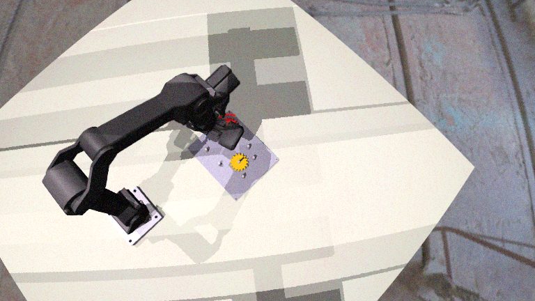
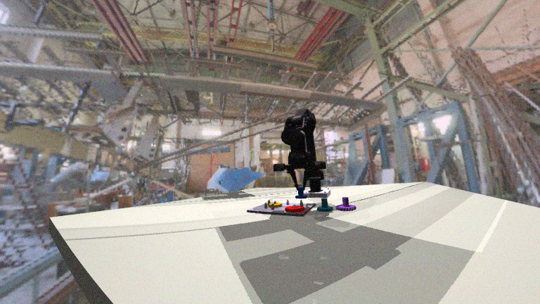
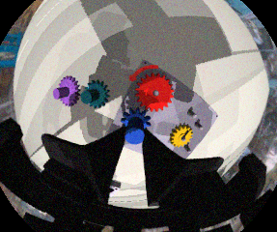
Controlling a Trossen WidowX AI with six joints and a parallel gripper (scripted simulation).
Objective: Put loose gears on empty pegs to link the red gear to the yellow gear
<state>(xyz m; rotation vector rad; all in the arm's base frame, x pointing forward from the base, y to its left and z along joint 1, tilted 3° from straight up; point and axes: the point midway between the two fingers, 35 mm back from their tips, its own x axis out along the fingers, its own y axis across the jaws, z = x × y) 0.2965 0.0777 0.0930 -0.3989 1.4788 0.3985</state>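
Now: the red gear 5 cm below my gripper tip and 5 cm ahead of it. Also, from my gripper tip: teal gear 8 cm to the left, 5 cm below, 2 cm behind; blue gear 1 cm below; yellow gear 10 cm to the right, 5 cm below, 2 cm ahead.
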